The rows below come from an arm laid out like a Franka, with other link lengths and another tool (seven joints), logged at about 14 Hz.
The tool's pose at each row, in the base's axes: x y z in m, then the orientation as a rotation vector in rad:
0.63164 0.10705 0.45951 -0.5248 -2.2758 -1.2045
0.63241 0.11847 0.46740 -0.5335 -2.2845 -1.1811
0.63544 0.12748 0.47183 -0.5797 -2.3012 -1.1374
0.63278 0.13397 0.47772 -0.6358 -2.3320 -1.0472
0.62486 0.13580 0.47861 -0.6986 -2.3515 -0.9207
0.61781 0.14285 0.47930 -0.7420 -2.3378 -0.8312
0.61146 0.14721 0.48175 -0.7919 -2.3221 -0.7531
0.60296 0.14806 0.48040 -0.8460 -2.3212 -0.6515
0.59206 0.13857 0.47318 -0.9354 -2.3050 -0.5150
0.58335 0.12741 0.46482 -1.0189 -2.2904 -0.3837
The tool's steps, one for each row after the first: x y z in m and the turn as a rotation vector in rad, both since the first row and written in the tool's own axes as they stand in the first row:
0.00522 0.01159 0.00564 0.0159 -0.0069 0.0090
0.00634 0.02090 0.01032 0.0388 -0.0348 0.0414
0.01261 0.02669 0.01364 0.0935 -0.0736 0.0874
0.01963 0.02389 0.01677 0.1692 -0.1063 0.1530
0.02634 0.02422 0.02416 0.2189 -0.1106 0.2118
0.03329 0.02464 0.02827 0.2588 -0.1201 0.2708
0.03934 0.01955 0.03180 0.3158 -0.1457 0.3305
0.04278 0.00387 0.03004 0.3855 -0.1841 0.4250
0.04362 -0.01224 0.02686 0.4524 -0.2276 0.5114

